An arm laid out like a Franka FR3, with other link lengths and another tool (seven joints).
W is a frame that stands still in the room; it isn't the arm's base.
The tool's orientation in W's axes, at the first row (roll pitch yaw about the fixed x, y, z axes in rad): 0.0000 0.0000 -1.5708
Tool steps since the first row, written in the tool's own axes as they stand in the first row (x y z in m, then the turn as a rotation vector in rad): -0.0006 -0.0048 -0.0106 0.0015 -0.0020 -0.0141; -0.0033 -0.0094 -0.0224 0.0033 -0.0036 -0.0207; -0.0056 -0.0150 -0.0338 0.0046 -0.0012 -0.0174; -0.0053 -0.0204 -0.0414 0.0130 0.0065 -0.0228; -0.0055 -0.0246 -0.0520 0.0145 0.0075 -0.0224
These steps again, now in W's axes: -0.0048 0.0006 -0.0106 -0.0020 -0.0015 -0.0141; -0.0094 0.0033 -0.0224 -0.0036 -0.0033 -0.0207; -0.0150 0.0056 -0.0338 -0.0012 -0.0046 -0.0174; -0.0204 0.0053 -0.0414 0.0065 -0.0130 -0.0228; -0.0246 0.0055 -0.0520 0.0075 -0.0145 -0.0224
